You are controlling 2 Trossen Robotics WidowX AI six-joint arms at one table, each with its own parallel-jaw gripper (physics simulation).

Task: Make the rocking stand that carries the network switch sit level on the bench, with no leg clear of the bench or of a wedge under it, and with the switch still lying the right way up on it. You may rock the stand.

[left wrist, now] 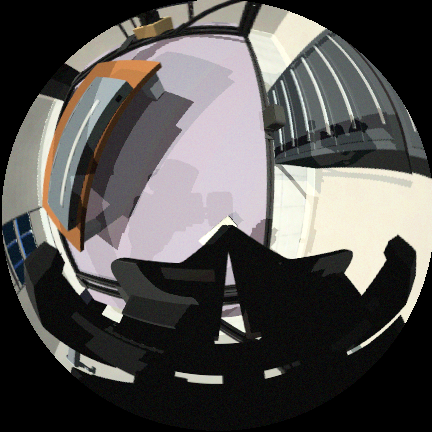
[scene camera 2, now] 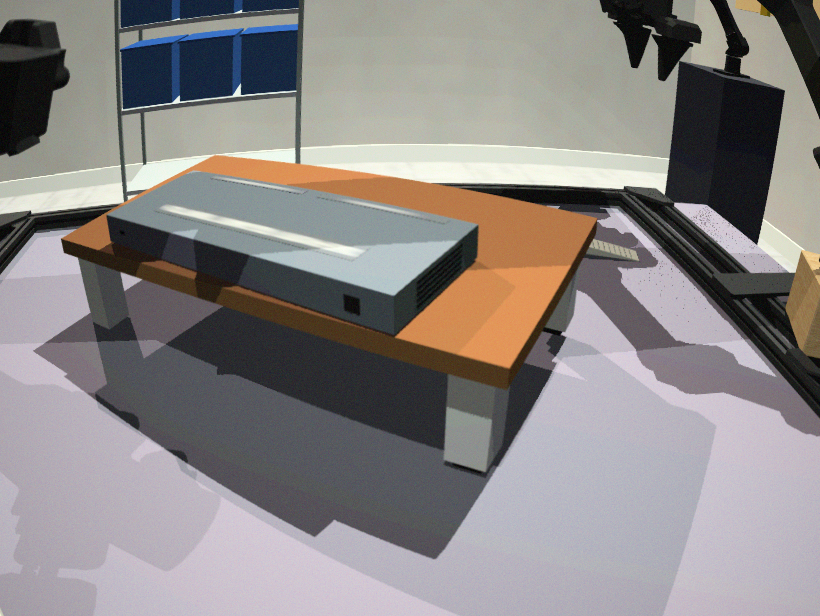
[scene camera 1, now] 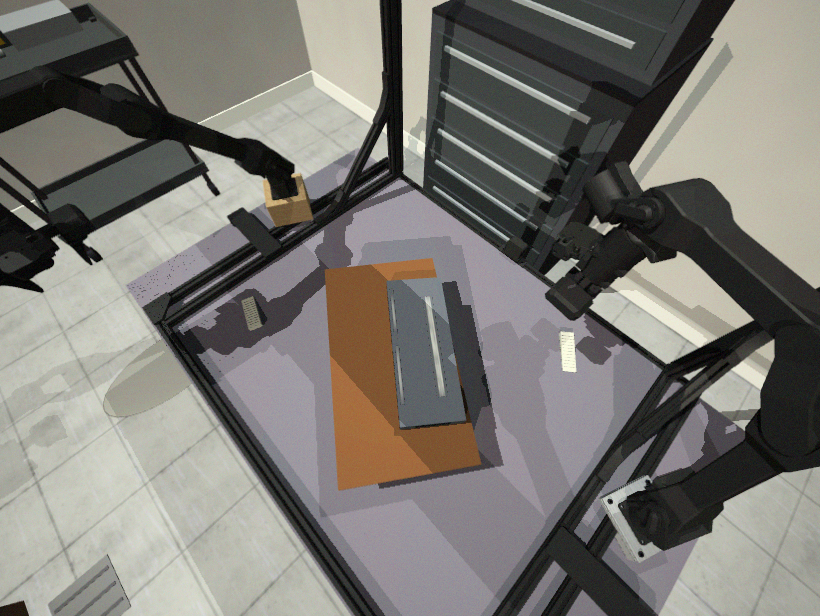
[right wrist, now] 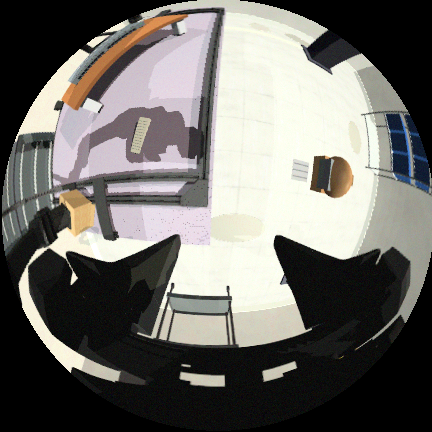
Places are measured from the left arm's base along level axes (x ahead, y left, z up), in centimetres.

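Pixels of known places: left gripper, between the fingertips: [left wrist: 226, 229]; right gripper, between the fingertips: [scene camera 2: 647, 74] [scene camera 1: 67, 276] [right wrist: 227, 240]; left arm's base, origin of its link: [scene camera 1: 644, 516]; right arm's base, origin of its link: [scene camera 1: 284, 189] [right wrist: 65, 215].
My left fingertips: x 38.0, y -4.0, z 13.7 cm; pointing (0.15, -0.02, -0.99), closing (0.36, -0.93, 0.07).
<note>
Ahead of a thing's pixels: the offset from my left fingertips to its top centre. Level surfaces: height alone.
The stand has an orange top [scene camera 1: 361, 411] [scene camera 2: 530, 255] [left wrist: 142, 70] [right wrist: 76, 97] and pale grey legs. The network switch @[dx +2.0, dy +29.0, dz -4.0 cm] [scene camera 1: 417, 358] [scene camera 2: 291, 232] [left wrist: 75, 145] [right wrist: 107, 52] lies flat on it, right way up. The near right leg @[dx +19.4, dy +21.8, dz -8.4 cm] [scene camera 2: 469, 421] shows a thin dark line at its foot; I cannot tell whether it is clear of the bench. The fourth leg is hidden in scene camera 2. One ribbed wedge @[dx +28.5, dy +61.0, dz -16.0 cm] [scene camera 1: 251, 313] [scene camera 2: 613, 250] [right wrist: 141, 135] lies left of the stand, another @[dx -6.9, dy -2.8, dz -16.0 cm] [scene camera 1: 567, 351] [left wrist: 215, 235] right of it. My left gripper [left wrist: 226, 229] is shut, empty, above the right wedge. My right gripper [scene camera 1: 68, 273] [scene camera 2: 650, 71] [right wrist: 227, 240] is open, empty, far from the stand.
A black frame [scene camera 1: 265, 457] [right wrist: 206, 100] borders the lilac bench @[dz -17.2 cm] [scene camera 1: 285, 384]. A wooden block [scene camera 1: 289, 202] [right wrist: 80, 212] sits at a dark arm's end by the back left edge. A drawer cabinet [scene camera 1: 503, 119] [left wrist: 340, 100] stands behind the bench.
</note>
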